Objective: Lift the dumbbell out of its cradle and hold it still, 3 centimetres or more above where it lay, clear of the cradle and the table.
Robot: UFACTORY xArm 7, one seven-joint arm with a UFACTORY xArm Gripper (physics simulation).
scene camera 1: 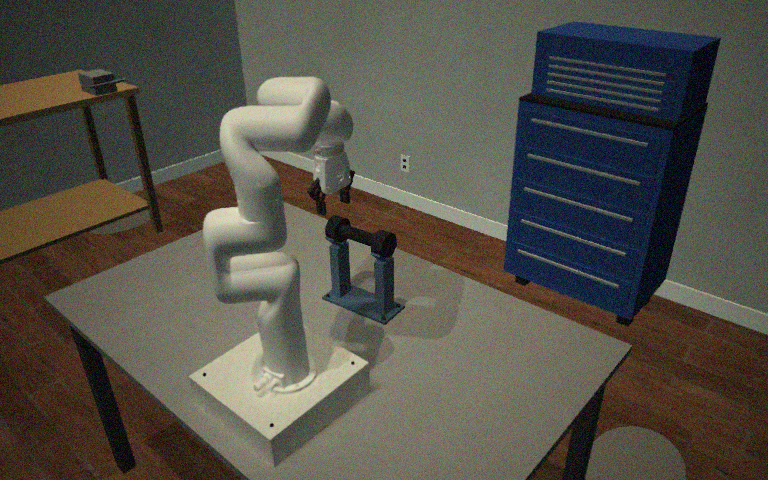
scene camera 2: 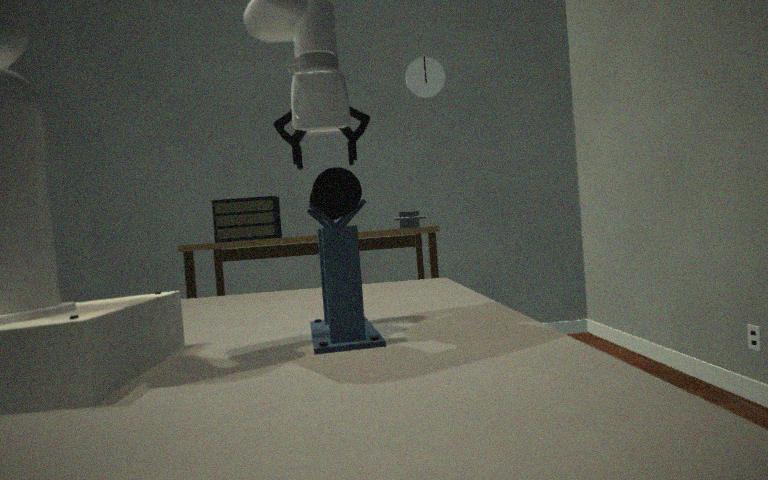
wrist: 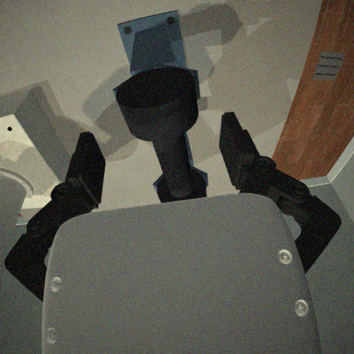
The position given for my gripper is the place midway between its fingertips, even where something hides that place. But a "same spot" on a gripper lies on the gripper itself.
My gripper shows in scene camera 1, in scene camera 2 and in the wrist view [158, 136]. A black dumbbell shows in scene camera 1, in scene camera 2 and in the wrist view [159, 105]. One and the same spot on the black dumbbell: [scene camera 1: 383, 243] is [scene camera 2: 318, 179]. The same spot on my gripper: [scene camera 2: 294, 140] is [scene camera 1: 322, 199].
